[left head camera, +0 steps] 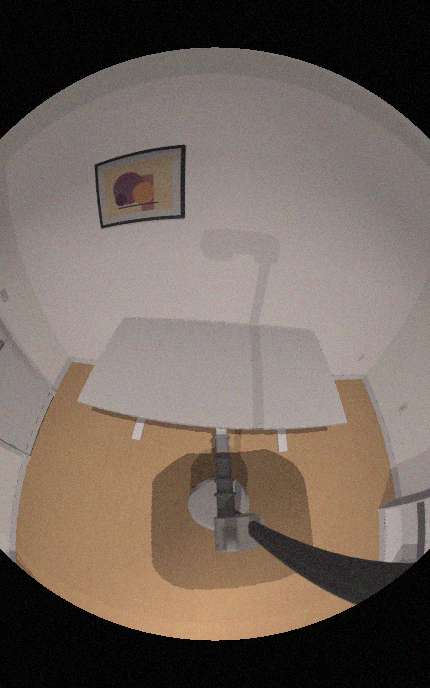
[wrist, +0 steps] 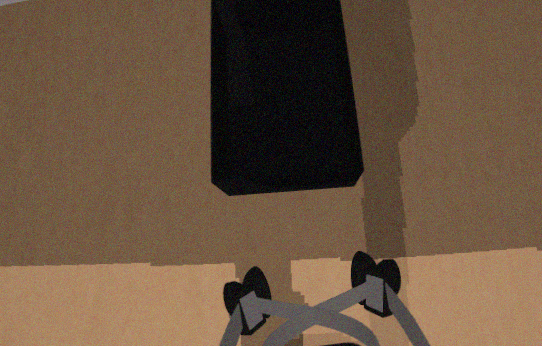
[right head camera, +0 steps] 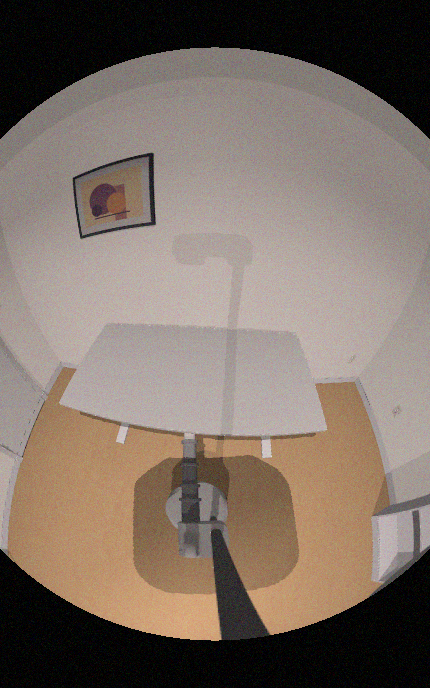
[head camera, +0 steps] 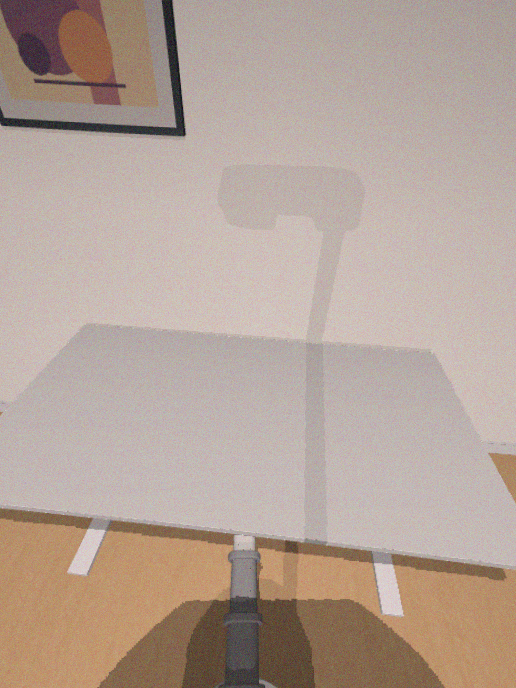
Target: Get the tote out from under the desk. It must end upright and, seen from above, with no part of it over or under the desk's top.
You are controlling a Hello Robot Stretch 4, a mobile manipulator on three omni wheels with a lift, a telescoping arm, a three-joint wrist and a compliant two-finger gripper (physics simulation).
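Places are measured from the robot's base along level axes (x ahead, y left, z up), in millimetres.
Pixels of known places: gripper, fingertip midpoint: (wrist: 309, 279).
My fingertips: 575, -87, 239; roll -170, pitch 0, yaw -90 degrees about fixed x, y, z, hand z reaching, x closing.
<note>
Behind a point stands the place of what it marks, as x, y, z.
The black tote (wrist: 282, 100) @(853, -86, -24) shows in the wrist view as a dark block on the floor, in the desk's shadow. Its far end is cut off by the top of the view, and it is too dark to tell its open side. My gripper (wrist: 309, 279) @(575, -87, 239) is open, with nothing between its fingertips, just short of the tote's near end in that view. The desk (head camera: 194, 433) @(673, 162, 692) (left head camera: 202, 370) @(726, 86, 692) (right head camera: 177, 375) @(723, 68, 693) has a light grey top, which hides the tote and gripper in the head views. My arm (head camera: 243, 589) @(294, 0, 654) (left head camera: 223, 471) @(186, 1, 658) (right head camera: 189, 466) @(233, -3, 658) reaches to the desk's front edge.
Two white desk feet (head camera: 90, 547) (head camera: 387, 583) stick out past the front edge, one on each side of my arm. A wall with a framed picture (head camera: 178, 66) @(1206, 194, 1563) (left head camera: 183, 182) @(1195, 198, 1621) (right head camera: 152, 190) @(1197, 196, 1618) stands behind the desk. A pale furniture piece (left head camera: 389, 527) @(-810, -1533, 72) (right head camera: 382, 542) stands at the right.
</note>
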